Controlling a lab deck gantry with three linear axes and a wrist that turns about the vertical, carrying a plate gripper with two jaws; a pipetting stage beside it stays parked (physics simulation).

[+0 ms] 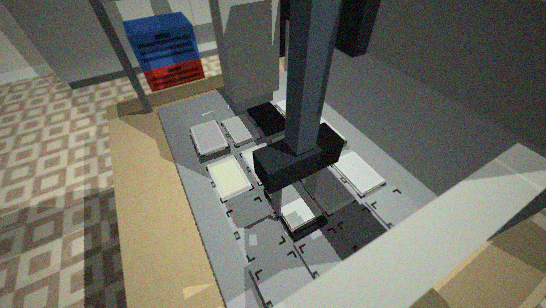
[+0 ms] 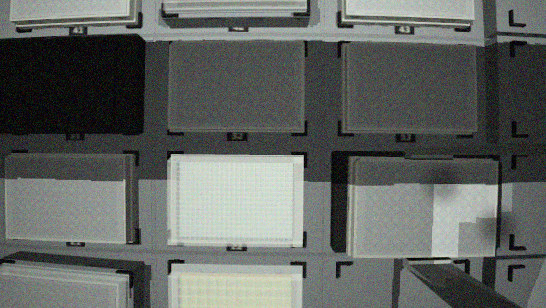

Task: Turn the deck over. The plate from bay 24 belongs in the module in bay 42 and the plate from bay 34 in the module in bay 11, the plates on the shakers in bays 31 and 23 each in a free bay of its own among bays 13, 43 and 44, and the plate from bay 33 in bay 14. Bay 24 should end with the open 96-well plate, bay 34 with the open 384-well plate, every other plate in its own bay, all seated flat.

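Pixels of known places: gripper, fingertip midpoint: (image 1: 293, 201) (image 2: 424, 207); robot's base, link origin: (image 1: 191, 134).
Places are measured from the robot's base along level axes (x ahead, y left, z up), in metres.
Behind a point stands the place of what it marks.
My gripper (image 1: 300, 207) @(x 0.393, y 0.149, z 0.029 m) (image 2: 429, 207) @(x 0.393, y 0.149, z 0.029 m) is down over bay 23, its jaws at the two long edges of the lidded plate (image 1: 299, 216) @(x 0.437, y 0.138, z 0.037 m) (image 2: 390, 220) @(x 0.360, y 0.140, z 0.037 m). It looks shut on this plate, which sits on the black shaker (image 1: 299, 233) @(x 0.465, y 0.121, z 0.019 m) (image 2: 339, 205) @(x 0.322, y 0.148, z 0.019 m). The black shaker in bay 31 (image 1: 267, 118) @(x 0.077, y 0.247, z 0.024 m) (image 2: 72, 82) @(x 0.080, y 0.257, z 0.024 m) carries no plate. Lidded plates stand in bay 33 (image 1: 327, 192) @(x 0.408, y 0.246, z 0.014 m) (image 2: 410, 87) @(x 0.389, y 0.256, z 0.014 m) and bay 43 (image 1: 359, 172) @(x 0.400, y 0.364, z 0.014 m) (image 2: 410, 7) @(x 0.390, y 0.332, z 0.014 m). An open 384-well plate (image 2: 235, 200) @(x 0.229, y 0.151, z 0.014 m) is in bay 22, a yellowish open plate (image 1: 229, 177) @(x 0.238, y 0.042, z 0.014 m) (image 2: 237, 292) @(x 0.230, y 0.063, z 0.009 m) in bay 12. Modules in bays 42 and 11 carry plates.
Lidded plates also stand in bay 32 (image 2: 236, 87) @(x 0.229, y 0.254, z 0.014 m) and bay 21 (image 1: 237, 129) @(x 0.068, y 0.139, z 0.014 m) (image 2: 65, 207) @(x 0.066, y 0.142, z 0.014 m). The grey column (image 1: 307, 75) @(x 0.413, y 0.133, z 0.376 m) hides part of the back of the deck. A pale beam (image 1: 425, 225) @(x 0.614, y 0.070, z 0.400 m) crosses the front. Black corner brackets mark bays at the right.
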